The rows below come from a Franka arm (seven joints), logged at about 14 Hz.
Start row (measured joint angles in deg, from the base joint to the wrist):
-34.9 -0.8 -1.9 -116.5 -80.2 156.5 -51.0
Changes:
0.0 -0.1 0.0 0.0 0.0 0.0 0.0
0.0 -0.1 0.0 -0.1 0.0 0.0 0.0
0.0 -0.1 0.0 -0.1 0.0 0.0 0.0
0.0 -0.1 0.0 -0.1 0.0 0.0 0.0
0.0 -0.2 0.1 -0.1 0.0 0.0 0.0
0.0 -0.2 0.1 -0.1 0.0 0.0 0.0
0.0 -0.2 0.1 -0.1 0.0 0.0 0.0
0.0 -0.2 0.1 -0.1 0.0 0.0 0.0
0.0 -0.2 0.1 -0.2 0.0 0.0 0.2
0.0 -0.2 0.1 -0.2 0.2 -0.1 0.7
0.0 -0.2 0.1 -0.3 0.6 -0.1 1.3
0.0 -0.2 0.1 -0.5 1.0 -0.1 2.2
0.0 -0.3 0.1 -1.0 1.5 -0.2 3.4
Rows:
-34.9 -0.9 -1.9 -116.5 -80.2 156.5 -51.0
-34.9 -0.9 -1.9 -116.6 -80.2 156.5 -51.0
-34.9 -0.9 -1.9 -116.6 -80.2 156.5 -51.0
-34.9 -0.9 -1.9 -116.6 -80.2 156.5 -51.0
-34.9 -1.0 -1.8 -116.6 -80.2 156.5 -51.0
-34.9 -1.0 -1.8 -116.6 -80.2 156.5 -51.0
-34.9 -1.0 -1.8 -116.6 -80.2 156.5 -51.0
-34.9 -1.0 -1.8 -116.6 -80.2 156.5 -51.0
-34.9 -1.0 -1.8 -116.7 -80.2 156.5 -50.8
-34.9 -1.0 -1.8 -116.7 -80.0 156.4 -50.3
-34.9 -1.0 -1.8 -116.8 -79.6 156.4 -49.7
-34.9 -1.0 -1.8 -117.0 -79.2 156.4 -48.8
-34.9 -1.1 -1.8 -117.5 -78.7 156.3 -47.6

